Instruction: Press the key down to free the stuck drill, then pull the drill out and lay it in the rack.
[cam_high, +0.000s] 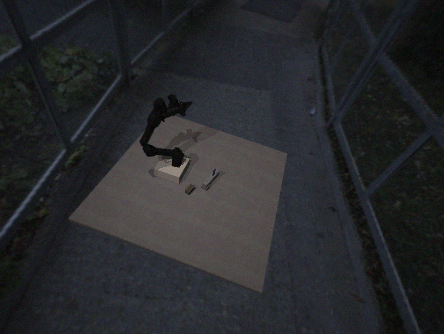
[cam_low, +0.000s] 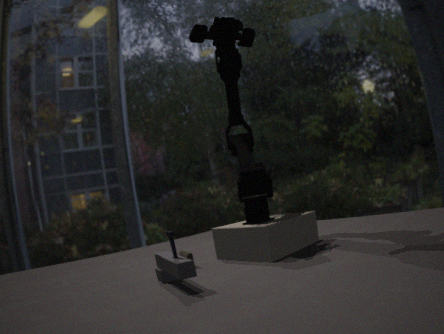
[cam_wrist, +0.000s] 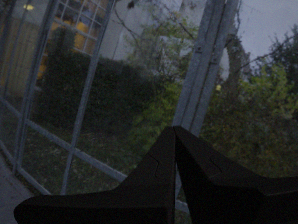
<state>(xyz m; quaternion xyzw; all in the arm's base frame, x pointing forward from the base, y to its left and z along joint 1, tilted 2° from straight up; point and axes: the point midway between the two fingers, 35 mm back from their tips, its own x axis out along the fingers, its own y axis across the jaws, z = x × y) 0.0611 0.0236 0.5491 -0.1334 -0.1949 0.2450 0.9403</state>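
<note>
The dark key is 23 cm ahead of my gripper tip, 5 cm to the right of it and 56 cm below it. Also, from my gripper tip: olive rack: 8 cm ahead, 20 cm to the right, 63 cm below; yellow drill: 21 cm ahead, 9 cm to the right, 60 cm below; grey block: 21 cm ahead, 8 cm to the right, 61 cm below.
</note>
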